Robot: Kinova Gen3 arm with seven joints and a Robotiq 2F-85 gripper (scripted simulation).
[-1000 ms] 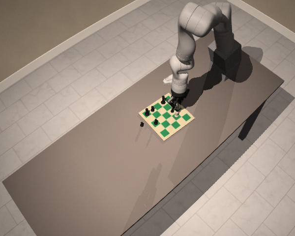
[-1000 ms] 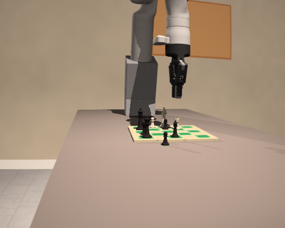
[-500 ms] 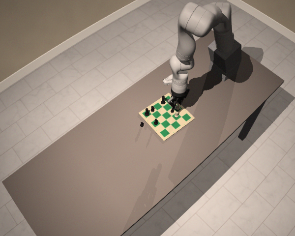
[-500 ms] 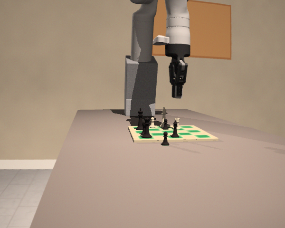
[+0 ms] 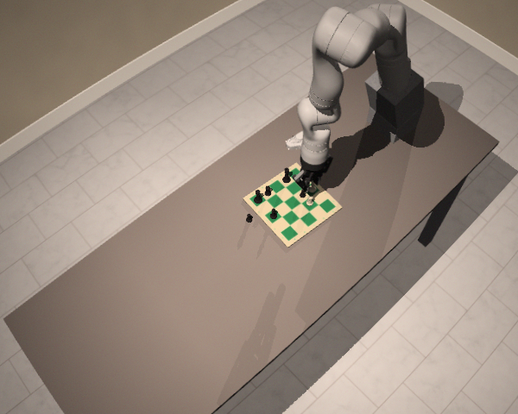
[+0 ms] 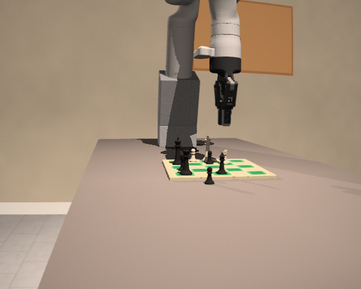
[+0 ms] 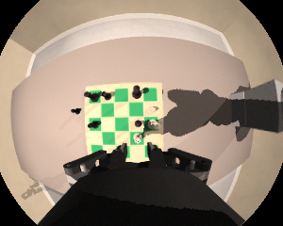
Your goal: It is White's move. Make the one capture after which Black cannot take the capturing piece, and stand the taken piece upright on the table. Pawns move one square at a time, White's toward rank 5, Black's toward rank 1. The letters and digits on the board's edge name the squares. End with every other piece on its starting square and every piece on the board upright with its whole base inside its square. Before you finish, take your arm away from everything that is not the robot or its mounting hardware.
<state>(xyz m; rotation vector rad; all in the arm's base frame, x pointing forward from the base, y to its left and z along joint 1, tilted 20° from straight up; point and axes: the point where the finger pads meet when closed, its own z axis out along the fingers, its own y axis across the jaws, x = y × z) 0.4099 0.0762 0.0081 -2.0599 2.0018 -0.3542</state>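
The white rook is 9 cm below my hand. Also, from my hand: white pawn 10 cm below, 7 cm to the right, 4 cm behind; then board 11 cm below, 4 cm ahead, 3 cm to the right; then white king 8 cm below, 4 cm behind, 3 cm to the right.
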